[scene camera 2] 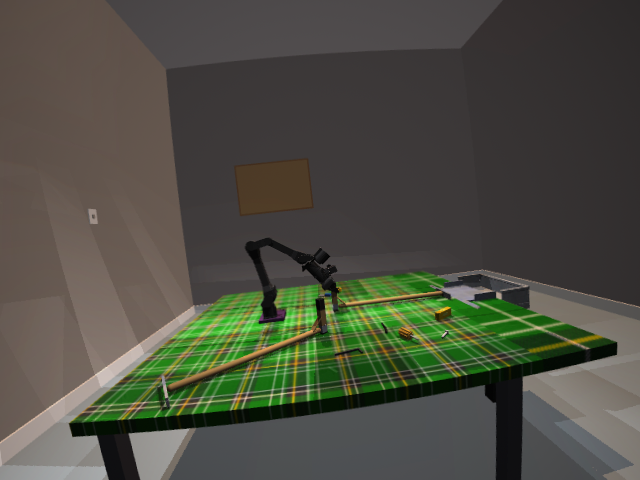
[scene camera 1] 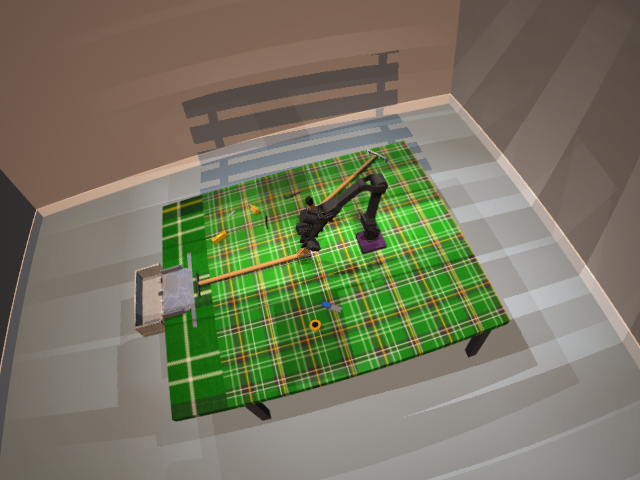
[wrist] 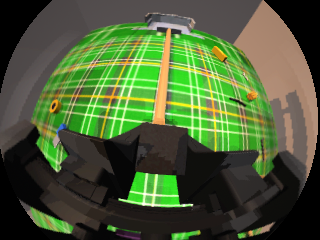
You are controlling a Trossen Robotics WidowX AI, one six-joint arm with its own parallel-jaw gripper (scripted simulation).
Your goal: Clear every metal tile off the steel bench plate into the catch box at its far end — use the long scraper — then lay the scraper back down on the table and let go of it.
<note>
The pictures show: my gripper and a long scraper.
</note>
